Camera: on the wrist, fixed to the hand. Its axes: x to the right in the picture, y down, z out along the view.
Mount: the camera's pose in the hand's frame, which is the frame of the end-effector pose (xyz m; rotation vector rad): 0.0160 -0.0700 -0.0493 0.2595 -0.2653 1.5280
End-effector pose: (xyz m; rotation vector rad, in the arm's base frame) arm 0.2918 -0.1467 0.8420 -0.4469 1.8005 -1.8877
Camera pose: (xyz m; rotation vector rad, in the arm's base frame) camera 0.2429 -0.1139 0.9062 0.6214 1.0254 -0.8263
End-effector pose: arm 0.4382 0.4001 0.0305 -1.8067 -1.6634 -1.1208
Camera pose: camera 0.3569 0.3844 0.0575 -2.2314 -0.1223 0.0317
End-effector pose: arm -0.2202 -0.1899 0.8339 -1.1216 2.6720 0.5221
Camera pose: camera -0.1831 -0.2652 0.8571 1.1401 2.6824 0.3905
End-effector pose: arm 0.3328 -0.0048 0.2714 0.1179 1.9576 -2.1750
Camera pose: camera 0.2984 0.0489 0.3307 0.9277 0.7772 -1.2028
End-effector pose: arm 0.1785 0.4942 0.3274 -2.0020 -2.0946 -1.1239
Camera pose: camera 0.0923 0.4892 0.3390 -2.6057 -0.2102 -0.2396
